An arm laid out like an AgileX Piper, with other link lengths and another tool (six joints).
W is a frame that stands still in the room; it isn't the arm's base.
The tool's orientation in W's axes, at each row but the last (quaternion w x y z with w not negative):
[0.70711, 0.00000, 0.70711, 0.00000]
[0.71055, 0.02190, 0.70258, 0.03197]
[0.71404, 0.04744, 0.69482, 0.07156]
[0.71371, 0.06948, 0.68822, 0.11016]
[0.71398, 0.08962, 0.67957, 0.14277]
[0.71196, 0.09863, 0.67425, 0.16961]
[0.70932, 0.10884, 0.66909, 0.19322]
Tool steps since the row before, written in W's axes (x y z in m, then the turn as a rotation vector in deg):
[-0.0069, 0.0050, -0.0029, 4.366, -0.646, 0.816]
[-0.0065, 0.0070, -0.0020, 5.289, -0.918, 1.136]
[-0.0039, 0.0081, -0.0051, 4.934, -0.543, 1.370]
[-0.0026, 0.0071, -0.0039, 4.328, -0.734, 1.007]
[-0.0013, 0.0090, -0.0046, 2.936, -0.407, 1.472]
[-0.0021, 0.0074, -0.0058, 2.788, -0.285, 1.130]
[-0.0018, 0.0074, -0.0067, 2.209, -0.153, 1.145]
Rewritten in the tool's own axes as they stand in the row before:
[0.0029, 0.0050, -0.0069, -0.816, -0.646, 4.366]
[0.0025, 0.0069, -0.0064, -1.146, -0.906, 5.289]
[0.0063, 0.0073, -0.0038, -1.322, -0.485, 4.953]
[0.0055, 0.0060, -0.0024, -1.036, -0.723, 4.323]
[0.0072, 0.0071, -0.0010, -1.419, -0.151, 2.986]
[0.0081, 0.0049, -0.0018, -1.061, -0.148, 2.825]
[0.0091, 0.0041, -0.0016, -1.037, 0.051, 2.266]

